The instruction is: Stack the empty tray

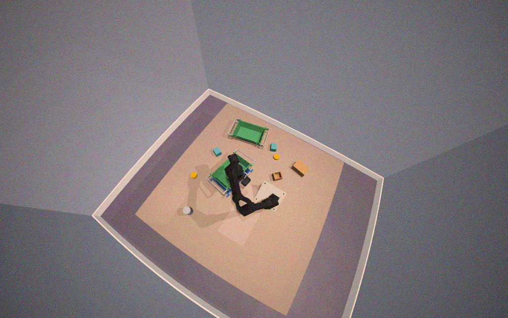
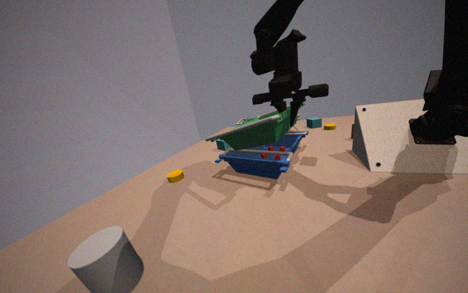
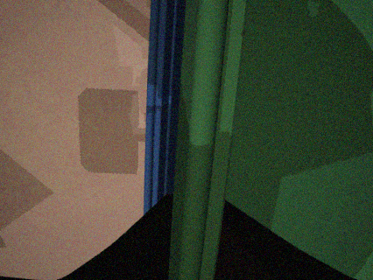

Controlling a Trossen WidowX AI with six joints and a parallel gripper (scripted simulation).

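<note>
The green tray is 80 mm ahead of my gripper tip, 10 mm to the right of it and 20 mm above it. The rest, counted from my gripper tip: grey cylinder 170 mm ahead, 400 mm to the left, 70 mm below; small brown box 240 mm behind, 210 mm to the right, 90 mm below.
</note>
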